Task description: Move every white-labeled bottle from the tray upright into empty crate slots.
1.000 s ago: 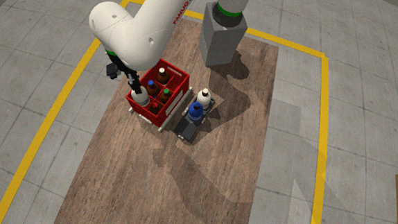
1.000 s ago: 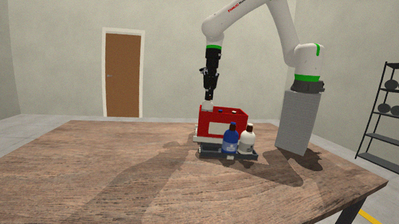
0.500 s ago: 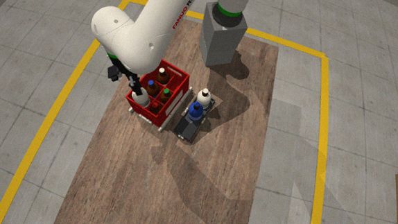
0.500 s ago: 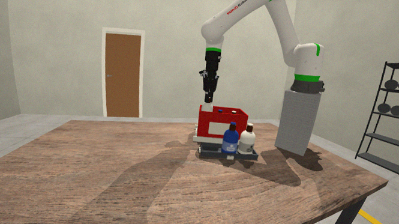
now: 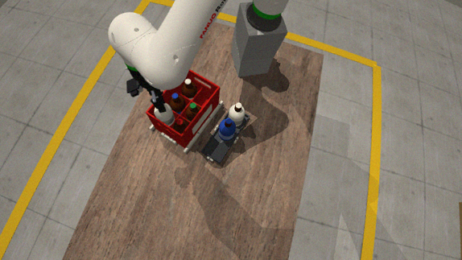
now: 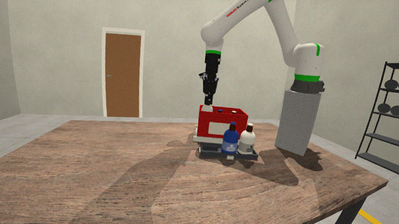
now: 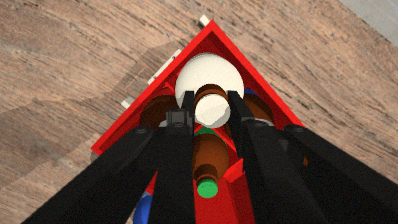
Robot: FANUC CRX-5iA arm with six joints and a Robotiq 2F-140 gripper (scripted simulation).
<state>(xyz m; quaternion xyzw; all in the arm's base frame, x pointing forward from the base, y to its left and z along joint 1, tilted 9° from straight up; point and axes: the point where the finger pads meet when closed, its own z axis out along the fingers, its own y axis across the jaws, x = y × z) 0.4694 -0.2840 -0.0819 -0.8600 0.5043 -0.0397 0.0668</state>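
The red crate is 14 cm below my hand, 7 cm behind it and 6 cm to the left of it. Also, from my hand: dark tray (27 cm to the left, 21 cm below, 4 cm behind); then blue-labeled bottle (27 cm to the left, 14 cm below, 4 cm behind).
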